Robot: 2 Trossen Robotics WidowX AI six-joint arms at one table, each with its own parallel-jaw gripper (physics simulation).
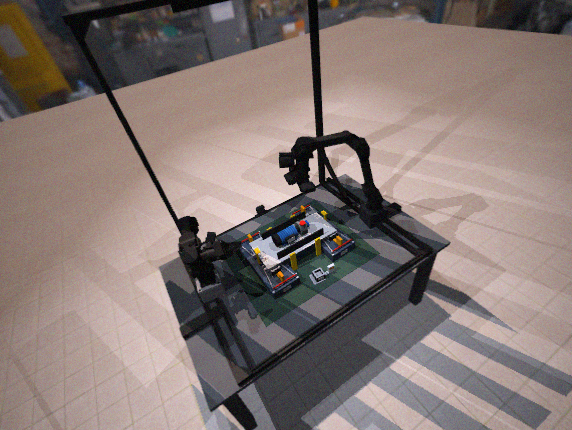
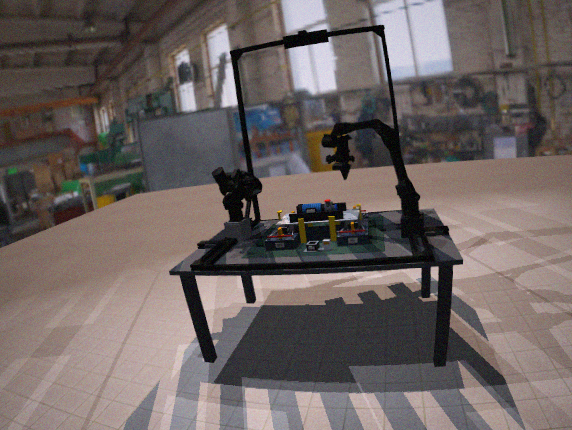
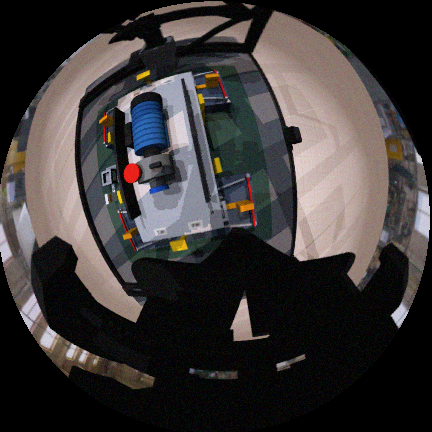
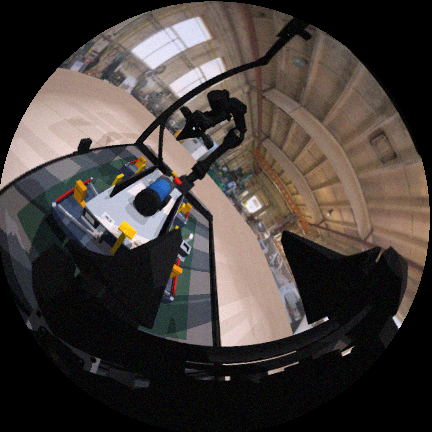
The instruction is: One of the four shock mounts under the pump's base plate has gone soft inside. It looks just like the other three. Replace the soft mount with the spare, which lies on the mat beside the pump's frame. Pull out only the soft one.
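The pump [image 1: 286, 234] [image 2: 318, 209] [image 3: 149, 125] [image 4: 155, 195], blue with a red cap, sits on a grey base plate [image 1: 268, 247] [image 3: 177, 201] over the green mat [image 1: 361, 256] [image 3: 238, 137]. At each corner of the plate a slide with an orange tab shows; two of these tabs [image 1: 280, 276] [image 1: 338, 241] are at the front. A small grey square piece [image 1: 318, 275] [image 2: 312, 245] and a small white block [image 1: 330, 267] lie on the mat in front of the frame. My left gripper [image 1: 306, 187] [image 2: 344, 172] [image 3: 236, 232] is shut and empty, high above the pump. My right gripper [image 1: 230, 247] [image 4: 233, 235] is open and empty, at the pump's left end.
Yellow posts [image 1: 293, 261] [image 1: 317, 246] stand along the plate's front edge. A tall black gantry post [image 1: 315, 85] rises behind the table. Black rails [image 1: 344, 307] run along the table's edges.
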